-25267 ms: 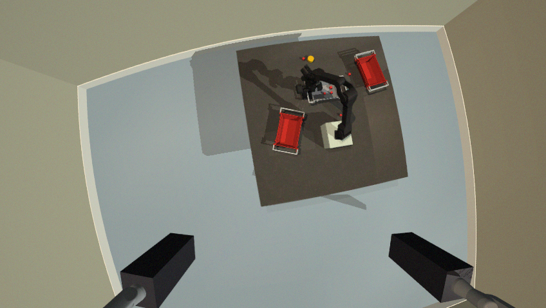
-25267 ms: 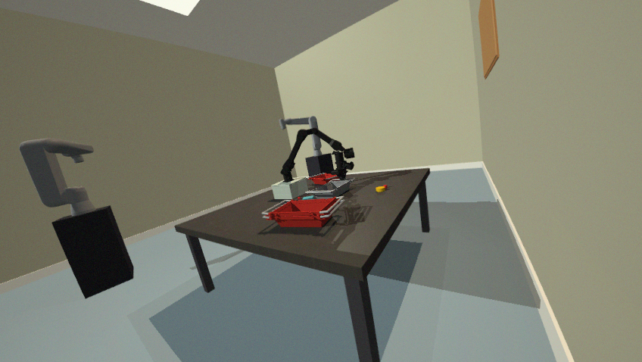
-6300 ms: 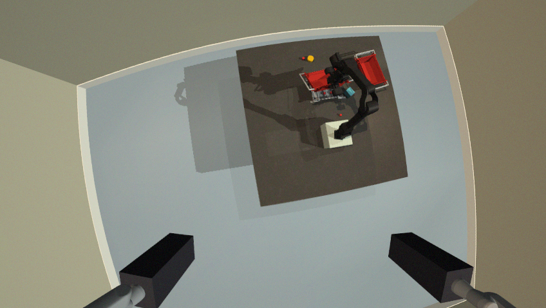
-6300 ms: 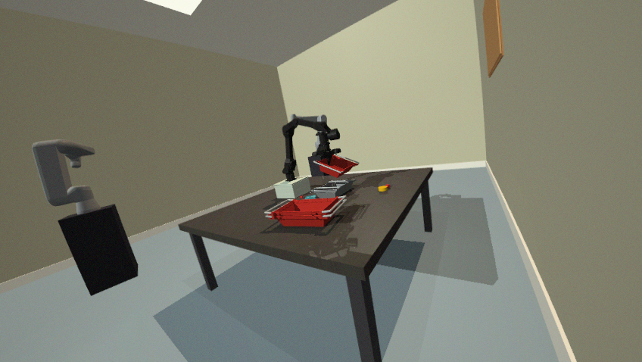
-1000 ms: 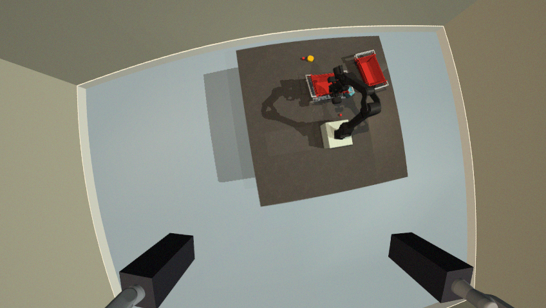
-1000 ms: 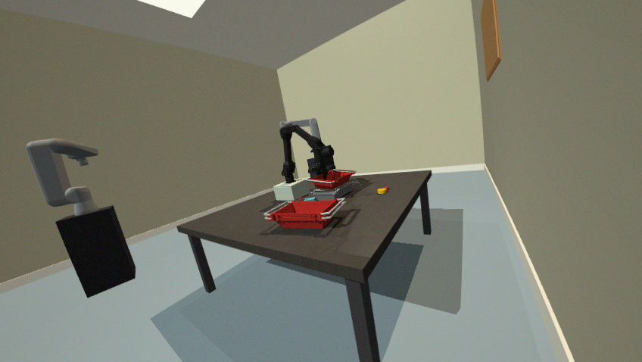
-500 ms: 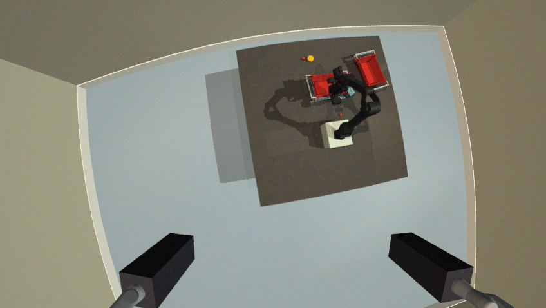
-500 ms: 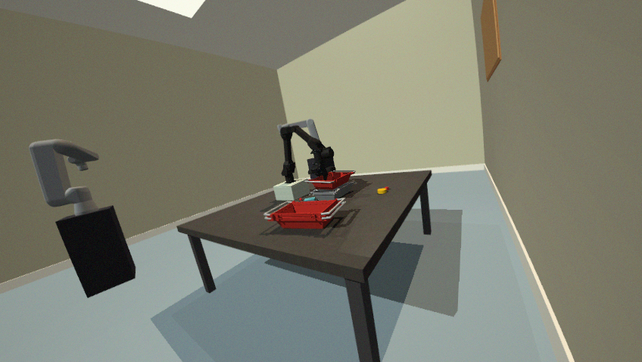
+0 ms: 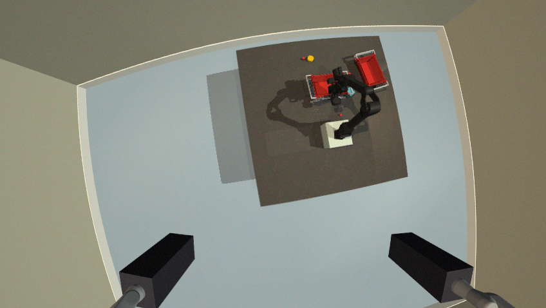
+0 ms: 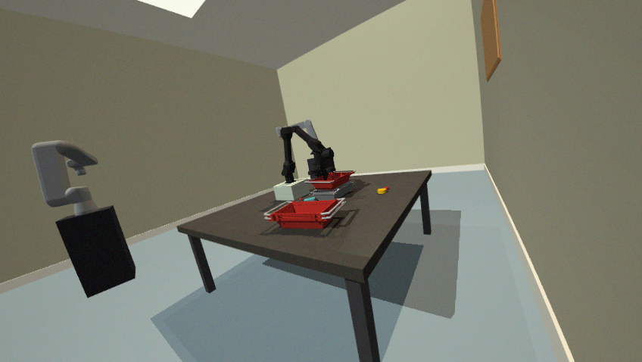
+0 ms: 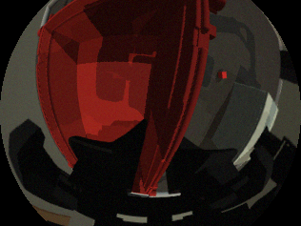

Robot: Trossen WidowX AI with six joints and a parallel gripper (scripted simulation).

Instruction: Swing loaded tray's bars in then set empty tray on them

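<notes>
Right now my gripper tip is 7 cm short of the red tray, 1 cm to the right of it and 3 cm below it. From my gripper tip the other things lie so: yellow piece: 34 cm ahead, 12 cm to the left, 7 cm below; teal cube: 7 cm ahead, 19 cm to the right, 6 cm below.
</notes>
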